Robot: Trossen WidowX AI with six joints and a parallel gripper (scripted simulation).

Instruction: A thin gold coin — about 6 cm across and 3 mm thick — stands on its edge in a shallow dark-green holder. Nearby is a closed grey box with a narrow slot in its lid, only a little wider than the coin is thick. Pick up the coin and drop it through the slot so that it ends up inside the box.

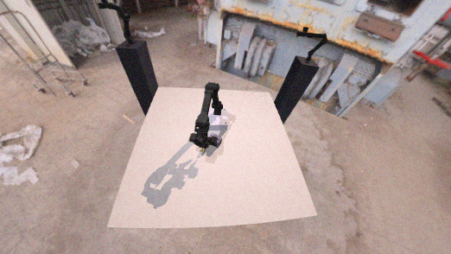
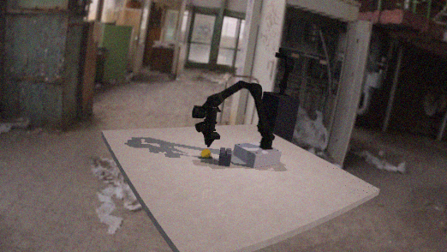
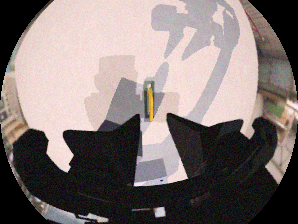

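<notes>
The gold coin is 5 cm below my gripper tip.
</notes>
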